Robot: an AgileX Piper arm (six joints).
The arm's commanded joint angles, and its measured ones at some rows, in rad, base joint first. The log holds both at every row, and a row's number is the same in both.
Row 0, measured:
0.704 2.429 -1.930 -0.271 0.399 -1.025
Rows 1 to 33, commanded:
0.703 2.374 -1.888 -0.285 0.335 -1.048
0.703 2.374 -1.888 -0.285 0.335 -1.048
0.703 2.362 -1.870 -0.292 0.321 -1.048
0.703 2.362 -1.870 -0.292 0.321 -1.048
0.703 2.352 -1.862 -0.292 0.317 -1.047
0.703 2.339 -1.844 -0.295 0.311 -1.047
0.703 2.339 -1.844 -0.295 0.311 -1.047
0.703 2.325 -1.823 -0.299 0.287 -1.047
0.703 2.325 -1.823 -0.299 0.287 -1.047
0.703 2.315 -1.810 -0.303 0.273 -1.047
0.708 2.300 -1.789 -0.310 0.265 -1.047
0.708 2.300 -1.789 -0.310 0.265 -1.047
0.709 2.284 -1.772 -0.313 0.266 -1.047
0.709 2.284 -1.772 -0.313 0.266 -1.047
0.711 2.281 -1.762 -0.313 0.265 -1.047
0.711 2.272 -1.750 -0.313 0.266 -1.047
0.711 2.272 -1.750 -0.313 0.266 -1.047
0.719 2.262 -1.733 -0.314 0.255 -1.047
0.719 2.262 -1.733 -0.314 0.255 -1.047
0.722 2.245 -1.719 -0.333 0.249 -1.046
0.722 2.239 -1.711 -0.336 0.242 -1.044
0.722 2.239 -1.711 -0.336 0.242 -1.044
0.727 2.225 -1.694 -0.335 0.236 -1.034
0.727 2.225 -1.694 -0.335 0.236 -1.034
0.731 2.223 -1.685 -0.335 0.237 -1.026
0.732 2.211 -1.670 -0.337 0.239 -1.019
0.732 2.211 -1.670 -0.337 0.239 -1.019
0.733 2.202 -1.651 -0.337 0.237 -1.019
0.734 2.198 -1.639 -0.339 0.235 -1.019
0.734 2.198 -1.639 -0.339 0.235 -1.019
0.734 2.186 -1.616 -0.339 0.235 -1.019
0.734 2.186 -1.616 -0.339 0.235 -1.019
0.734 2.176 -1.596 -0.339 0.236 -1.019
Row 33, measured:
0.731 2.215 -1.613 -0.314 0.292 -1.020
